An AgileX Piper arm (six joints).
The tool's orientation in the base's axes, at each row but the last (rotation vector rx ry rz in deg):
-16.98 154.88 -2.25
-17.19 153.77 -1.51
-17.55 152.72 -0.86
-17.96 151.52 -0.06
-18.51 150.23 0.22
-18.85 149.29 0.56
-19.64 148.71 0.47
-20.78 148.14 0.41
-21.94 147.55 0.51
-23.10 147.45 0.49
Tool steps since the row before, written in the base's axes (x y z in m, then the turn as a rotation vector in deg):
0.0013 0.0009 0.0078 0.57 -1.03 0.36
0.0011 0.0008 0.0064 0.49 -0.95 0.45
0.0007 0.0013 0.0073 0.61 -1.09 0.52
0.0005 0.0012 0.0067 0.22 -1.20 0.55
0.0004 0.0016 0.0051 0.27 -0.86 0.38
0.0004 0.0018 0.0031 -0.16 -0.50 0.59
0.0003 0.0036 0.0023 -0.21 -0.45 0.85
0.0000 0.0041 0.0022 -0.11 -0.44 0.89
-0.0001 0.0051 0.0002 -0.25 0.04 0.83
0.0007 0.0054 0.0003 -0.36 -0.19 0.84
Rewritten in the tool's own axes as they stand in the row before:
-0.0045 0.0001 -0.0066 -0.43 -1.15 -0.11
-0.0038 0.0001 -0.0053 -0.42 -1.06 -0.23
-0.0041 0.0007 -0.0062 -0.52 -1.22 -0.24
-0.0038 0.0007 -0.0057 -0.18 -1.25 -0.45
-0.0031 0.0012 -0.0042 -0.21 -0.92 -0.26
-0.0023 0.0015 -0.0024 -0.04 -0.48 -0.63
-0.0023 0.0033 -0.0016 -0.14 -0.44 -0.87
-0.0021 0.0038 -0.0016 -0.24 -0.45 -0.86
-0.0014 0.0049 0.0002 -0.23 0.05 -0.84
-0.0022 0.0049 0.0006 -0.08 -0.14 -0.92

